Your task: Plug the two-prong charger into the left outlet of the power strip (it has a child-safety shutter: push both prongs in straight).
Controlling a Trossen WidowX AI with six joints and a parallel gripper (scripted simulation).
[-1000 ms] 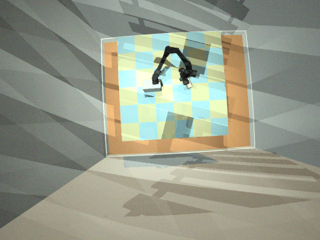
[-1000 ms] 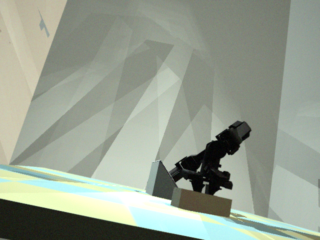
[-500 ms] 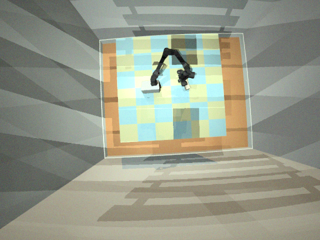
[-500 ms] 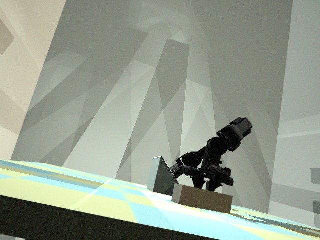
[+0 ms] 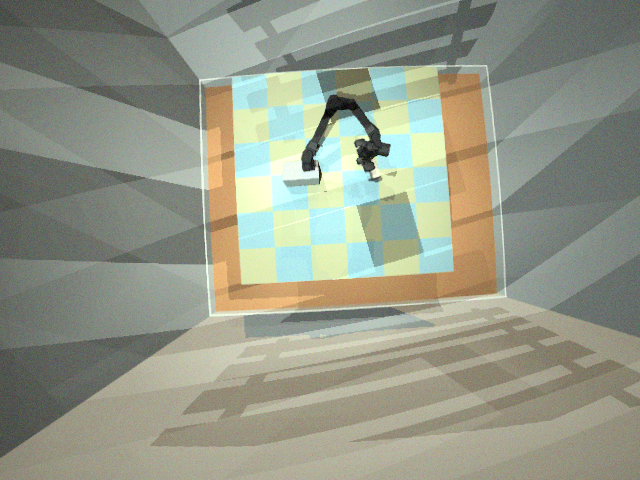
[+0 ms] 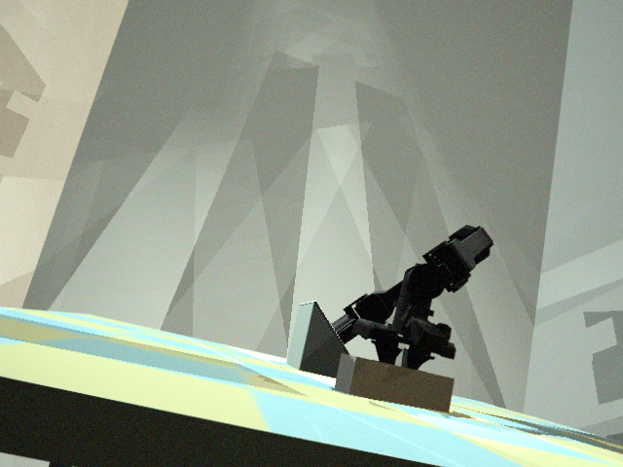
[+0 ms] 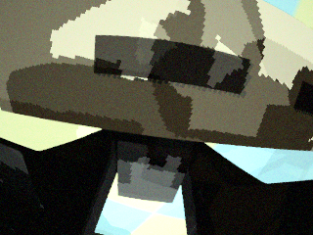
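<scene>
My gripper tip is now 20 mm short of the dark charger and 10 mm below it.
</scene>
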